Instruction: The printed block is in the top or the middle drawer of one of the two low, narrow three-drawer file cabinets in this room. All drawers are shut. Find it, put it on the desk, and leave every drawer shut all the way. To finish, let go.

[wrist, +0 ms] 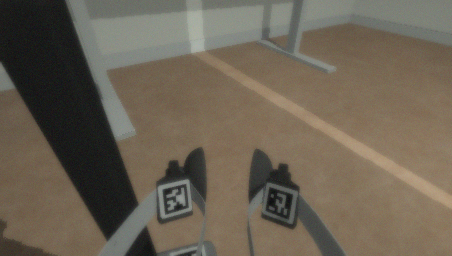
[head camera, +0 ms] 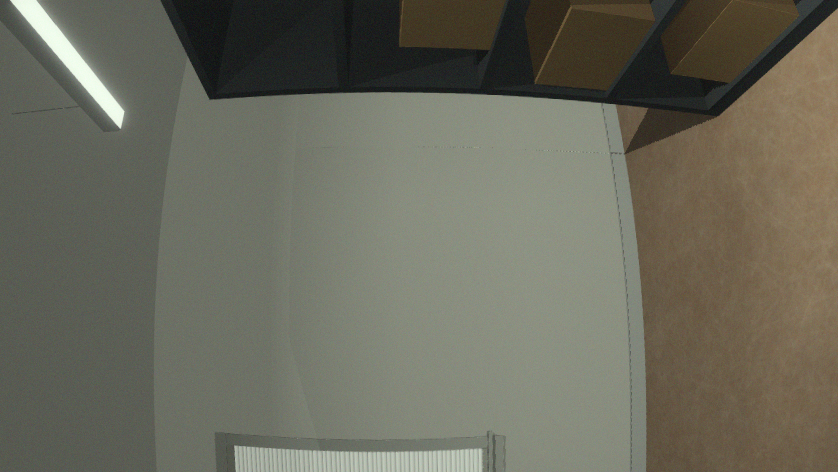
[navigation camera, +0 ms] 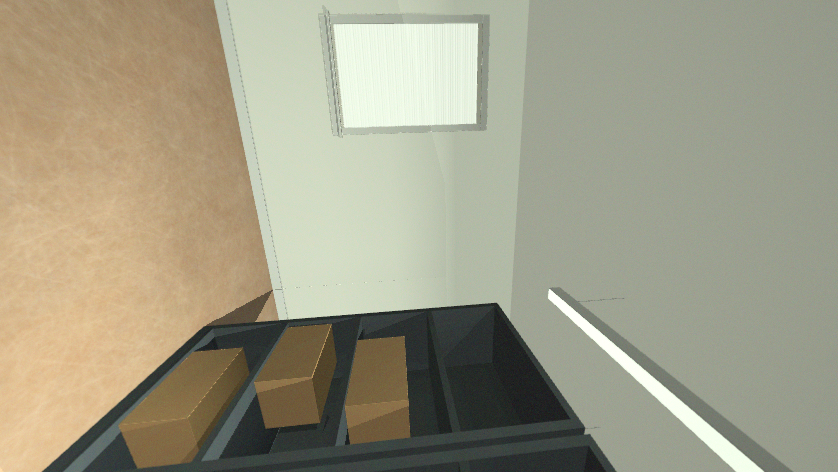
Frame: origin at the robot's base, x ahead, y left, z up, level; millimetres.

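Where they show: gripper, fingertip midpoint: (wrist: 228, 167).
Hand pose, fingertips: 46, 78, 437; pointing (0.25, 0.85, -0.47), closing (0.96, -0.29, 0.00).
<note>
After its pixels a point has its place, as x, y, z.
My gripper (wrist: 228, 167) @(46, 78, 437) is open and empty in the wrist view, with its two fingertips apart above the brown floor. Grey metal legs with flat feet stand on the floor beyond it, one foot (wrist: 119, 117) at the left and another (wrist: 305, 59) at the upper right; they look like desk legs, but no desk top shows. The printed block and the file cabinets do not show in any view.
A dark shelf unit (head camera: 422, 92) @(1923, -367, 1175) (navigation camera: 516, 433) @(1065, -652, 1647) holds brown boxes (head camera: 592, 46) (navigation camera: 378, 375). A window (head camera: 357, 443) @(2452, 1066, 1425) (navigation camera: 410, 76) @(2327, 1473, 1444) is in the pale wall. A lit lamp bar (head camera: 70, 61) @(1226, -360, 2077) (navigation camera: 645, 375) @(967, -441, 2078) shows. A black post (wrist: 65, 115) crosses the wrist view's left side.
</note>
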